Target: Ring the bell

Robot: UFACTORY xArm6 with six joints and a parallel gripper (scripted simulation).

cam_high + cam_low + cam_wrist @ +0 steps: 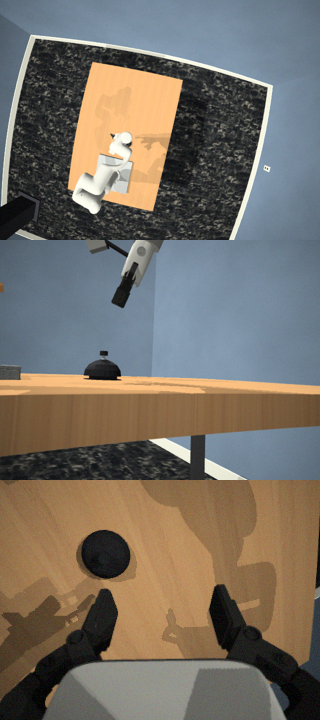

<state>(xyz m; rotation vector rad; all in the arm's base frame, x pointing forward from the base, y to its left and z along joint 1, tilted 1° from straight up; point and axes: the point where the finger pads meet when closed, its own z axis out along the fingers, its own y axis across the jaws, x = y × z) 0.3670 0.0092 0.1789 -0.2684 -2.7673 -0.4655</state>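
The black button lies 40 mm behind my hand, 40 mm to the right of it and 140 mm below it. From my hand the other things lie so: black dome bell (40 mm behind, 40 mm to the right, 160 mm below).
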